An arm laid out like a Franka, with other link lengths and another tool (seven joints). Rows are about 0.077 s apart.
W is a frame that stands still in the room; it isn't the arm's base.
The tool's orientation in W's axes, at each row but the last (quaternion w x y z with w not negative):
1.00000, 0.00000, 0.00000, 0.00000
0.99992, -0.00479, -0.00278, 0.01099
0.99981, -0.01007, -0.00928, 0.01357
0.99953, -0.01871, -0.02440, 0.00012
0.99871, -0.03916, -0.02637, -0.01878
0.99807, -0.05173, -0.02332, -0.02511
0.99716, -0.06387, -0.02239, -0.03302
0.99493, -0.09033, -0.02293, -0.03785
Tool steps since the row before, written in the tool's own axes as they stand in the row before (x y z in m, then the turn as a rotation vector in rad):
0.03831, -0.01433, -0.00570, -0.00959, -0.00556, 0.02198
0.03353, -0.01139, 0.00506, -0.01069, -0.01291, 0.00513
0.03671, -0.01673, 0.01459, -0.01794, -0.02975, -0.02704
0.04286, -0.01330, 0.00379, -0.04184, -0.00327, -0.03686
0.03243, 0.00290, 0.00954, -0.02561, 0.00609, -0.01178
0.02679, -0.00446, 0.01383, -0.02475, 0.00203, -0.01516
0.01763, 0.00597, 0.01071, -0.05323, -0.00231, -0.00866
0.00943, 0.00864, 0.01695, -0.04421, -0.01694, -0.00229
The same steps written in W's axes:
0.03831, -0.01433, -0.00570, -0.00959, -0.00556, 0.02198
0.03374, -0.01060, 0.00535, -0.01043, -0.01309, 0.00520
0.03687, -0.01543, 0.01560, -0.01662, -0.03076, -0.02675
0.04262, -0.01310, 0.00637, -0.03999, -0.00469, -0.03871
0.03199, 0.00250, 0.01103, -0.02471, 0.00604, -0.01358
0.02588, -0.00426, 0.01551, -0.02392, 0.00161, -0.01649
0.01755, 0.00618, 0.01072, -0.05287, -0.00005, -0.01089
0.00942, 0.01088, 0.01561, -0.04529, -0.01388, -0.00155

